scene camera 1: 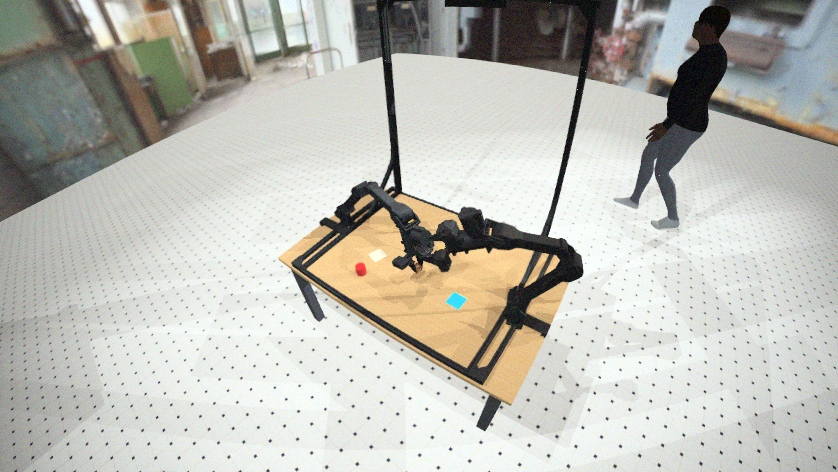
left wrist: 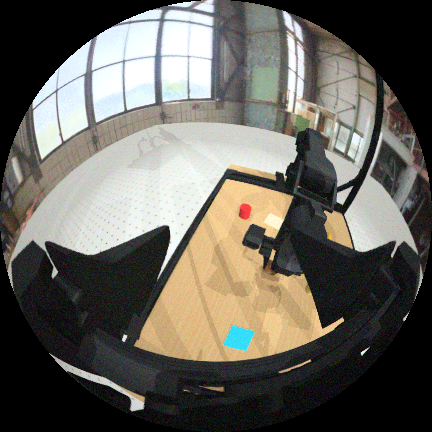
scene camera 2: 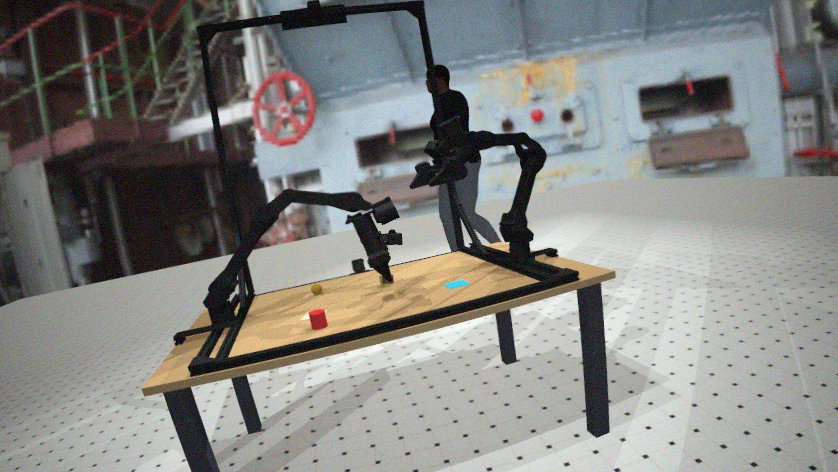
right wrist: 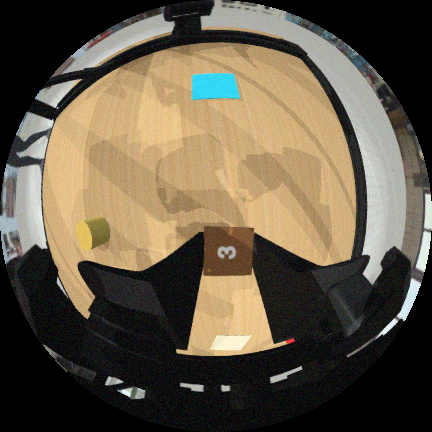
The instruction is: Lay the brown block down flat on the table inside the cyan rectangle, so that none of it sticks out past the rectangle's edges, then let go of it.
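Places are measured from the left arm's base along level axes (x ahead, y left, z up), in millimetres.
Pixels of known places: left gripper, fingertip midpoint: (scene camera 1: 424, 248) (left wrist: 233, 232) (scene camera 2: 419, 186); right gripper, fingertip midpoint: (scene camera 1: 418, 269) (left wrist: 269, 269) (scene camera 2: 390, 280) (right wrist: 226, 237); left arm's base, link origin: (scene camera 1: 514, 318) (scene camera 2: 521, 259) (right wrist: 188, 32); right arm's base, link origin: (scene camera 1: 346, 223) (left wrist: 288, 185) (scene camera 2: 223, 322).
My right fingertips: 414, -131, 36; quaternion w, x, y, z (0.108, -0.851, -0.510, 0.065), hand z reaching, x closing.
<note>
Ahead of a thing's pixels: the offset from my right fingertips to its top centre, as dx, dy, dz. "*": to the spot under its first point.
The brown block {+6, -3, +16} (scene camera 1: 417, 267) (right wrist: 228, 266) shows a white 3 on the face toward the right wrist camera. My right gripper (scene camera 2: 387, 280) is shut on it and holds it above the middle of the table, apart from the rectangle. I cannot make the block out in scene camera 2. The cyan rectangle {* -178, +79, -54} (scene camera 1: 456, 300) (scene camera 2: 456, 284) (left wrist: 239, 338) (right wrist: 215, 86) lies flat on the table, right of the block in scene camera 1 and beyond it in the right wrist view. My left gripper (scene camera 2: 421, 170) (left wrist: 233, 232) is open and empty, high above the table.
A red cylinder {+252, +32, -13} (scene camera 1: 360, 269) (scene camera 2: 317, 318) (left wrist: 245, 211) stands near a cream patch {* +222, -86, -54} (scene camera 1: 377, 255) (right wrist: 231, 342). A yellow cylinder {-67, -157, -16} (right wrist: 93, 233) stands near the right gripper. A yellow ball {+119, -318, -16} (scene camera 2: 316, 288) lies farther back. In scene camera 1 the two arms overlap closely.
</note>
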